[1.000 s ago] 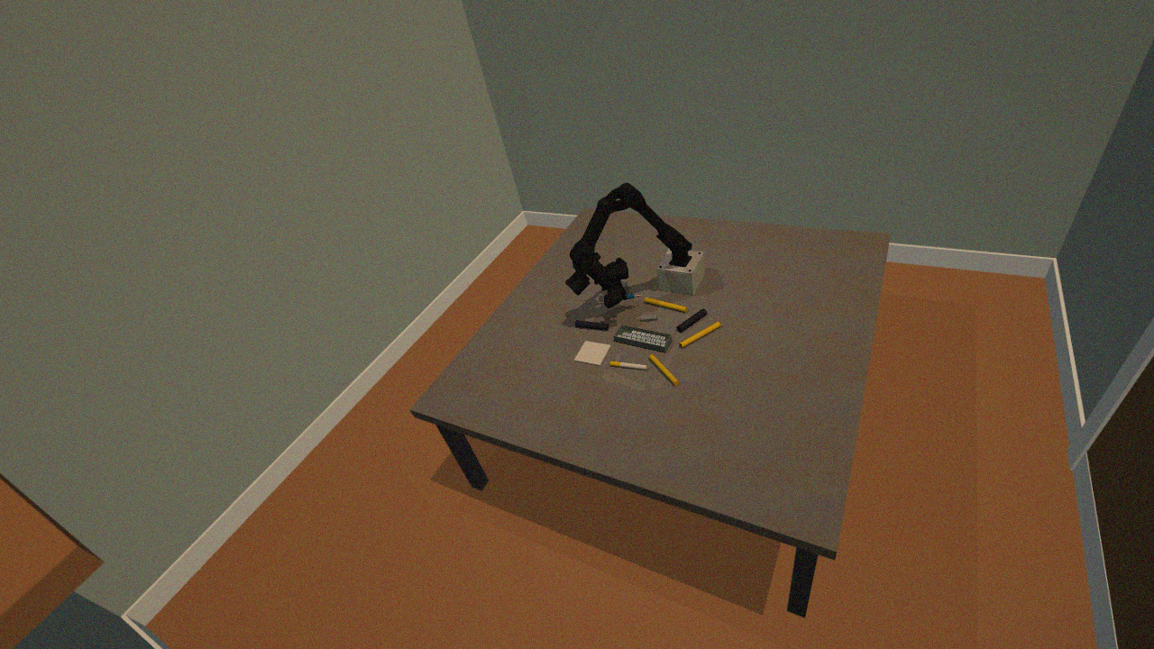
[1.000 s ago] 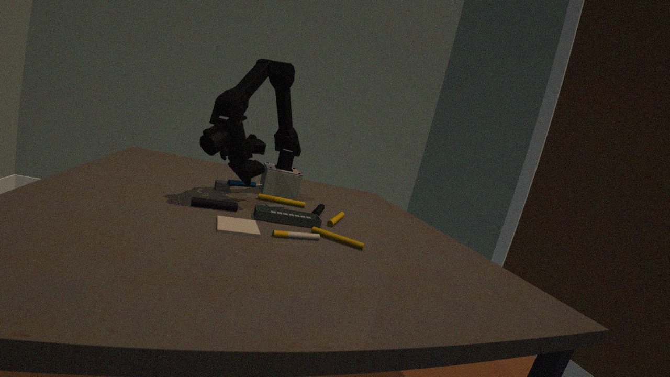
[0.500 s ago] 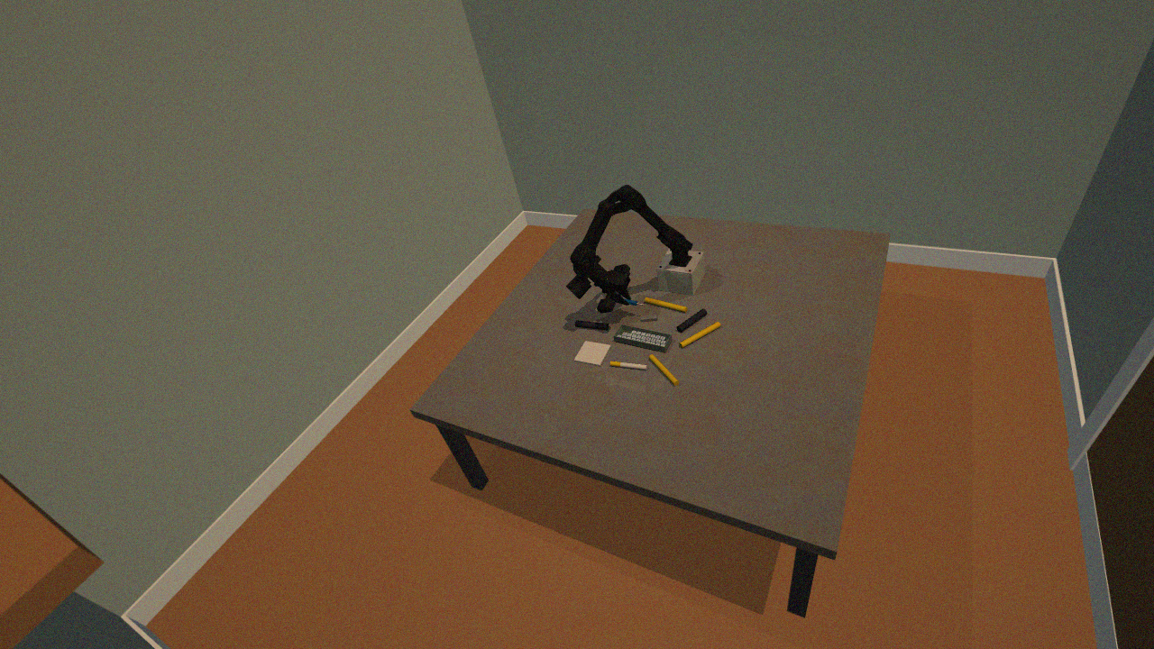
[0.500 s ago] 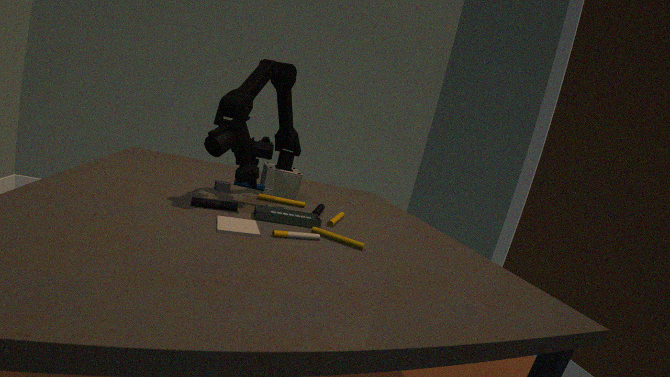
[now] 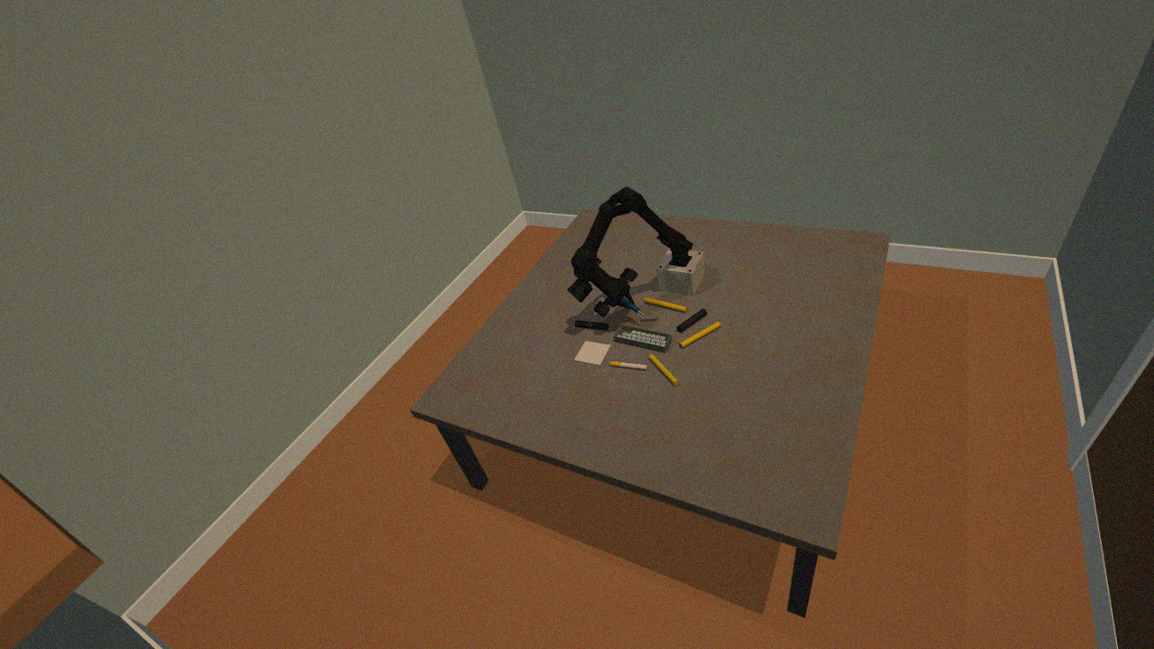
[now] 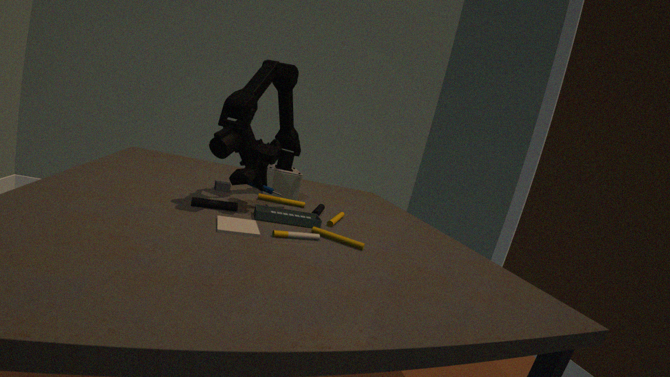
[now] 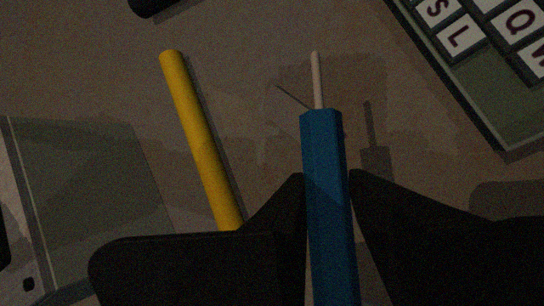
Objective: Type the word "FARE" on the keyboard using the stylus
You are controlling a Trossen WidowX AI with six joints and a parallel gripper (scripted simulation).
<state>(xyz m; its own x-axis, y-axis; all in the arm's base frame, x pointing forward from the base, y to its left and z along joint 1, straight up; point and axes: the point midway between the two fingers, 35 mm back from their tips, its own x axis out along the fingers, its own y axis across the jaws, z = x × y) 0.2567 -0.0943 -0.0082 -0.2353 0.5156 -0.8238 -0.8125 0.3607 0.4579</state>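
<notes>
My gripper tip is 1 cm to the right of the blue stylus and 1 cm short of it. Round my gripper tip: white card 20 cm ahead, 6 cm to the right, 6 cm below; then white-and-yellow stick 21 cm ahead, 7 cm to the left, 5 cm below.
</notes>
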